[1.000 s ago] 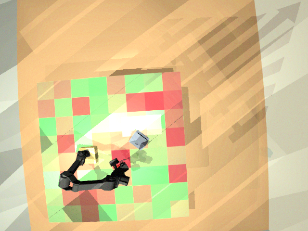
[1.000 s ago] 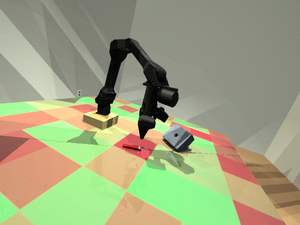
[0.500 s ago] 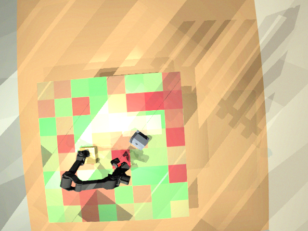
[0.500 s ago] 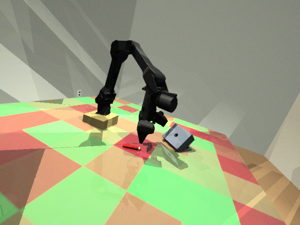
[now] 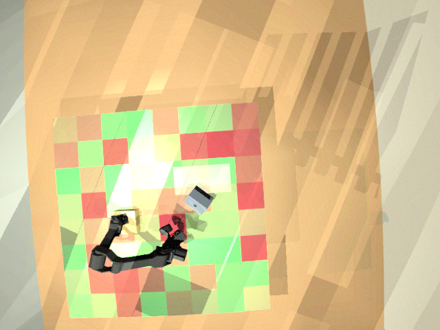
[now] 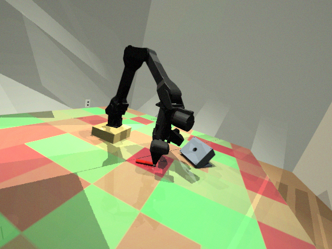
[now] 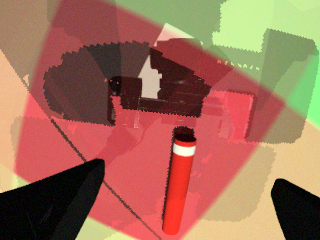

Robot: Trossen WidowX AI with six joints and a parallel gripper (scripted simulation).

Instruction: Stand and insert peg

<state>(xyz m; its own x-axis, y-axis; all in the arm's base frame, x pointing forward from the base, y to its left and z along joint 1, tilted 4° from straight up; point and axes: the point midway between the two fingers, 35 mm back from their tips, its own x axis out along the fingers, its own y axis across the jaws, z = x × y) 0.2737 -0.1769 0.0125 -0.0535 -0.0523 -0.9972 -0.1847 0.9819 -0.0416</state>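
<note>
Now: gripper tip 1 cm past the red peg and 3 cm above it. Round my gripper tip: grey sloped panel: 18 cm ahead, 16 cm to the left, 1 cm above.
</note>
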